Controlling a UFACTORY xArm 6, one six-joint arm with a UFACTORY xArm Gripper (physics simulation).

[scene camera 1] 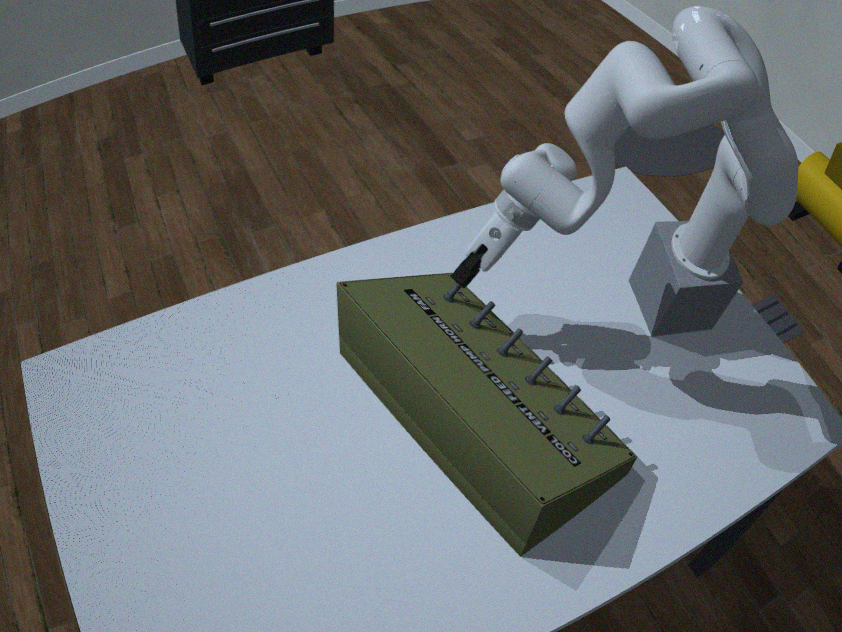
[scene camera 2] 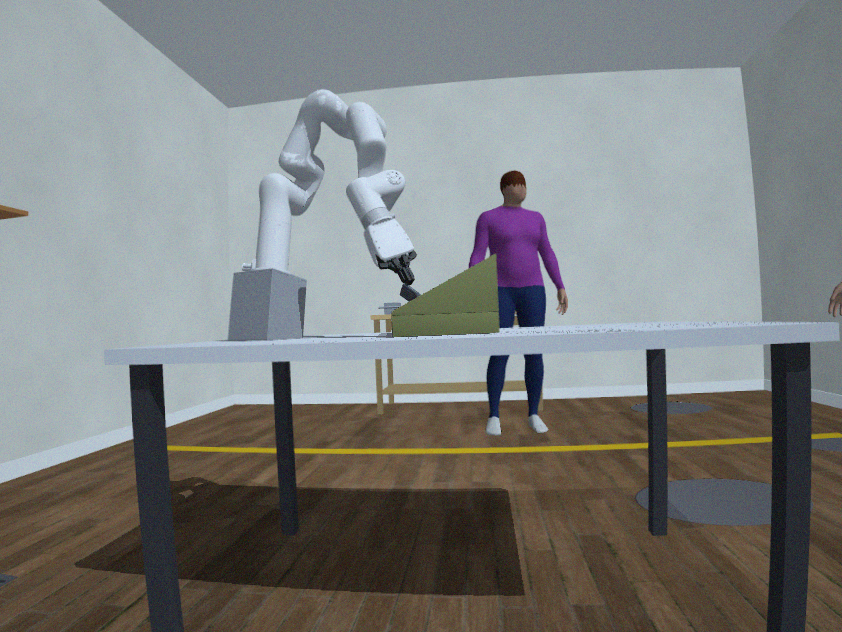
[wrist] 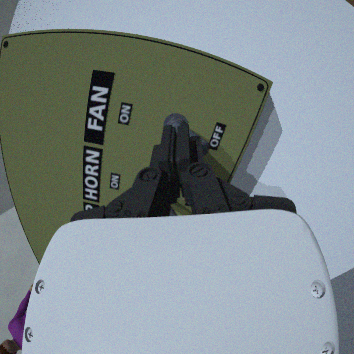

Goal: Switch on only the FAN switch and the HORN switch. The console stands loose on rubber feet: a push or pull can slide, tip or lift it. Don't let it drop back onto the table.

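Seen in the pictures: gripper, fingertip midpoint: [scene camera 1: 458,281] [scene camera 2: 410,283] [wrist: 178,142]; arm's base, link origin: [scene camera 1: 700,251] [scene camera 2: 270,276].
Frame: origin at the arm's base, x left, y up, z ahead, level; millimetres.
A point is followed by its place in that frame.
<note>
The olive console [scene camera 1: 408,333] @[x -138, y -20, z 563 mm] [scene camera 2: 462,299] @[x -278, y -103, z 530 mm] [wrist: 50,100] @[x -209, y -35, z 537 mm] sits on the table, its base looking level in scene camera 2. My gripper [scene camera 1: 463,277] @[x -213, y -56, z 410 mm] [scene camera 2: 408,278] @[x -213, y -56, z 410 mm] [wrist: 178,142] @[x -213, y -56, z 410 mm] is shut with nothing between its fingers. Its tips are at the FAN switch [scene camera 1: 449,297] @[x -210, y -82, z 430 mm] [wrist: 175,120] @[x -220, y -81, z 426 mm], over its lever; contact cannot be told. In the wrist view the FAN lever is mostly hidden behind the fingers, its visible part pointing toward the OFF mark [wrist: 217,136] @[x -216, y -109, z 392 mm]. The HORN switch [scene camera 1: 482,315] @[x -139, y -70, z 413 mm] leans to the OFF side, like the levers after it; in the wrist view the gripper hides it.
The PUMP switch [scene camera 1: 509,342] @[x -69, y -70, z 410 mm] and several more levers continue the row toward the COOL label [scene camera 1: 565,451] @[x 152, y -58, z 471 mm]. The white table [scene camera 1: 204,442] @[x -228, y -184, z 916 mm] [scene camera 2: 612,334] @[x -539, y -188, z 777 mm] carries the arm's grey base block [scene camera 1: 686,292] @[x 42, y -30, z 78 mm] [scene camera 2: 268,306] @[x -112, y -93, z 25 mm] beyond the console's low side. A person [scene camera 2: 513,251] stands behind the table.
</note>
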